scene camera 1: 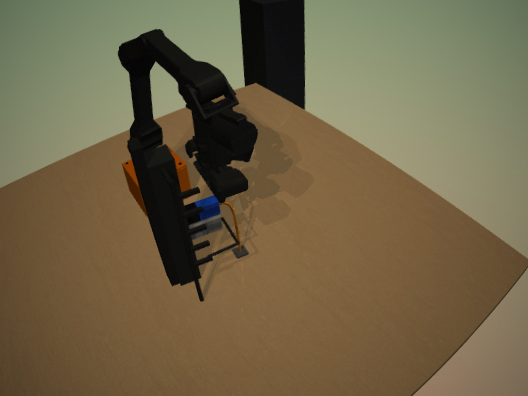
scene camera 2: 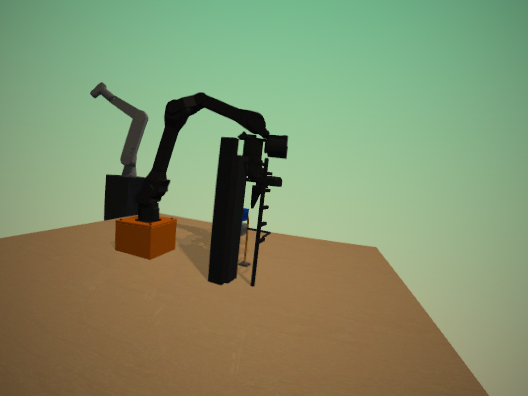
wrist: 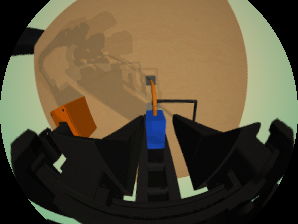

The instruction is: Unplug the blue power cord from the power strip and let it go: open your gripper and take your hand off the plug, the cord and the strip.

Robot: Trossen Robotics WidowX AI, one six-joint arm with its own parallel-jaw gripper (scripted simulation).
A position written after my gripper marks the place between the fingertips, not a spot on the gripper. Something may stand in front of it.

Note:
I see my gripper [scene camera 1: 218,197] and a blue plug [wrist: 155,125].
My gripper is seen too in scene camera 2 [scene camera 2: 246,207] and in the wrist view [wrist: 158,118].

